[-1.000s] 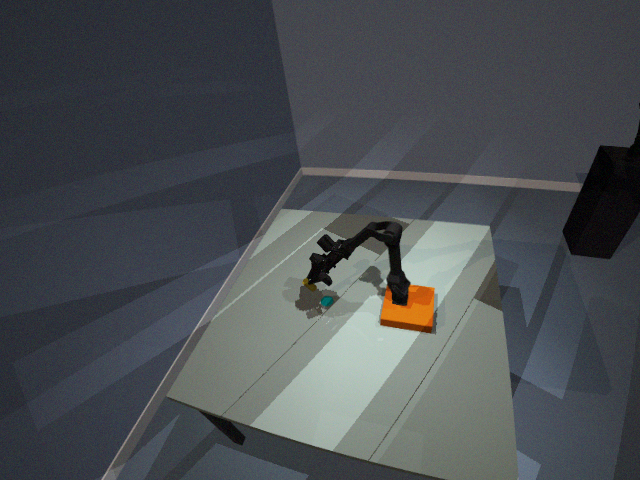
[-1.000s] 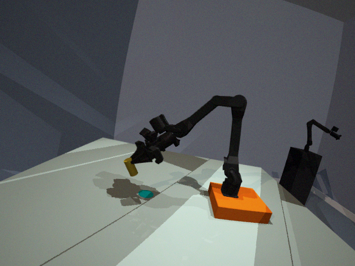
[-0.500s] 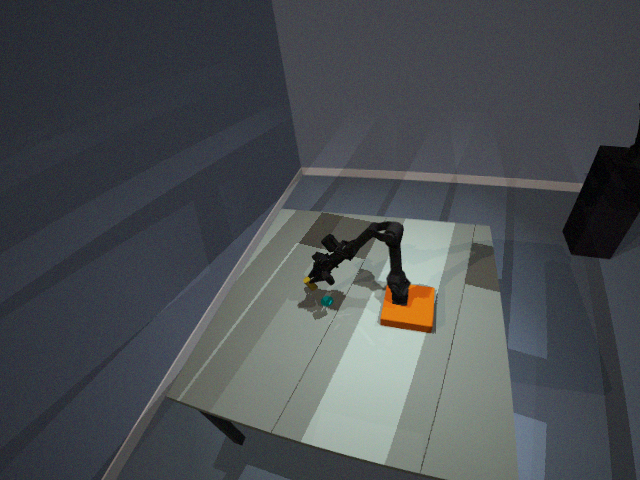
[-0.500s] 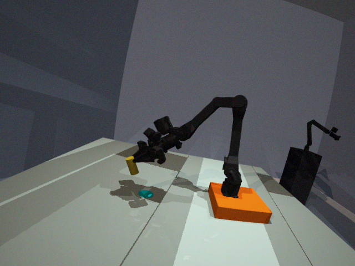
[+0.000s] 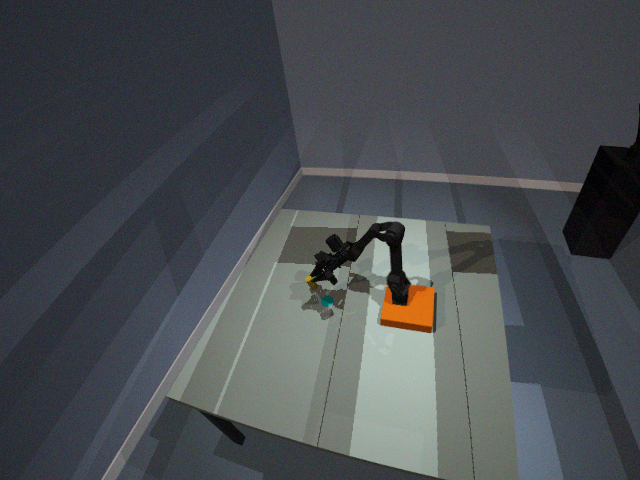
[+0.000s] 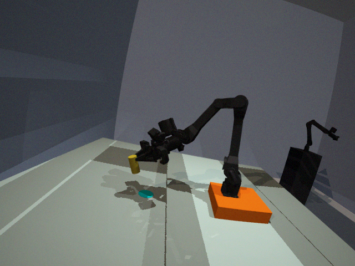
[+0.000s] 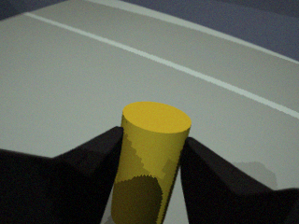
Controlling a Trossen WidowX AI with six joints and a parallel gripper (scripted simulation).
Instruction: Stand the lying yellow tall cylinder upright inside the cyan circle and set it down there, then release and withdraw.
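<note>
The cyan circle lies 13 cm below my gripper tip and 7 cm behind it. Also, from my gripper tip: yellow cylinder: 2 cm below.
</note>
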